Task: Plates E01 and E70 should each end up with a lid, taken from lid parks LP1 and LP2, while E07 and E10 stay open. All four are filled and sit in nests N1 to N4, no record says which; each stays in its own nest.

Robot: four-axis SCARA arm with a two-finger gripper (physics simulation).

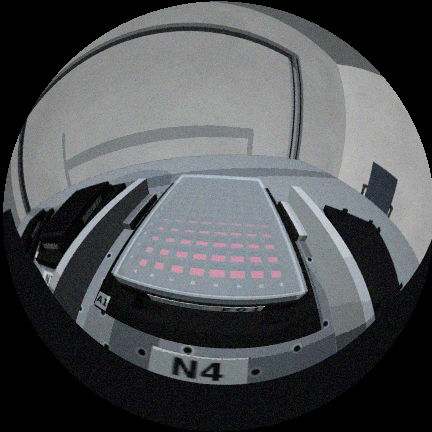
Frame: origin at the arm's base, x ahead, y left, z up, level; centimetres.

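Where they show: gripper, fingertip midpoint: [216, 189].
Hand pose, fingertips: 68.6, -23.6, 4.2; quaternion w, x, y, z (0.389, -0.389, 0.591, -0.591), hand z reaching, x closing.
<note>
Things, the pixels of their top centre, and the offset from my fingertips, as dx, dy, dz. "*": a spot on its surface instead.
- filled plate with pink wells, middle of its top: [215, 204] -2.1, +0.8, -0.1
- clear lid, surface spot: [210, 286] * -7.7, +2.9, -0.1
- label, surface spot: [242, 308] * -8.7, +1.9, -1.2
- black plate, middle of its top: [70, 205] +4.4, +17.8, -0.3
- small A1 tag, surface spot: [102, 301] * -7.1, +8.9, -1.7
- flat black part, surface spot: [362, 245] * -10.5, -12.3, -2.0
A filled plate with pink wells [218, 259] sits in nest N4, whose tag [199, 366] shows at the front. A clear lid [210, 286] lies over the plate, its front rim slanting slightly down to the right, like the plate's label. The label [242, 308] is partly hidden under the rim; it starts with E0, and I cannot tell whether the last character is 1 or 7. My gripper [216, 189] is open, with one finger on each side of the lid and a narrow dark gap at the right pad. The lid parks do not show.
A black plate [75, 212] stands in the neighbouring nest at the left, its label unreadable. A small A1 tag [102, 301] is at the nest's left front corner. A flat black part [362, 245] lies right of the right finger. A dark blue panel [381, 187] stands far right.
</note>
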